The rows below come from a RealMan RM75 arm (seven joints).
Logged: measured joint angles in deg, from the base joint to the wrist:
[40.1 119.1 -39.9 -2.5 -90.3 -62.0 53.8]
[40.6 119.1 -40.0 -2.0 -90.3 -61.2 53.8]
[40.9 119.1 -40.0 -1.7 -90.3 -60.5 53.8]
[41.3 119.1 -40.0 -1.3 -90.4 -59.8 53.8]
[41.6 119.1 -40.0 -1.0 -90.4 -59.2 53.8]
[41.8 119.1 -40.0 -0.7 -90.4 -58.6 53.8]
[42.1 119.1 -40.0 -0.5 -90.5 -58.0 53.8]
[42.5 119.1 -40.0 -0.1 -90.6 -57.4 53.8]
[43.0 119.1 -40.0 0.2 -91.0 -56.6 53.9]
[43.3 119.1 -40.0 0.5 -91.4 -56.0 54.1]
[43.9 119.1 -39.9 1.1 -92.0 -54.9 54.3]
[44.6 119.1 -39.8 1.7 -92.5 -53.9 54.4]
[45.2 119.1 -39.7 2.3 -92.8 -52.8 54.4]
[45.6 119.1 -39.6 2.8 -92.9 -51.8 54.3]
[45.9 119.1 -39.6 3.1 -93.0 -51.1 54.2]
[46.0 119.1 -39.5 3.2 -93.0 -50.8 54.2]
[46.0 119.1 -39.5 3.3 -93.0 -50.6 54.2]
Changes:
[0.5 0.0 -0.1 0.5 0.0 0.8 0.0]
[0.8 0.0 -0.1 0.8 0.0 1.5 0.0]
[1.2 0.0 -0.1 1.2 -0.1 2.2 0.0]
[1.5 0.0 -0.1 1.5 -0.1 2.8 0.0]
[1.7 0.0 -0.1 1.8 -0.1 3.4 0.0]
[2.0 0.0 -0.1 2.0 -0.2 4.0 0.0]
[2.4 0.0 -0.1 2.4 -0.3 4.6 0.0]
[2.9 0.0 -0.1 2.7 -0.7 5.4 0.1]
[3.2 0.0 -0.1 3.0 -1.1 6.0 0.3]
[3.8 0.0 0.0 3.6 -1.7 7.1 0.5]
[4.5 0.0 0.1 4.2 -2.2 8.1 0.6]
[5.1 0.0 0.2 4.8 -2.5 9.2 0.6]
[5.5 0.0 0.3 5.3 -2.6 10.2 0.5]
[5.8 0.0 0.3 5.6 -2.7 10.9 0.4]
[5.9 0.0 0.4 5.7 -2.7 11.2 0.4]
[5.9 0.0 0.4 5.8 -2.7 11.4 0.4]

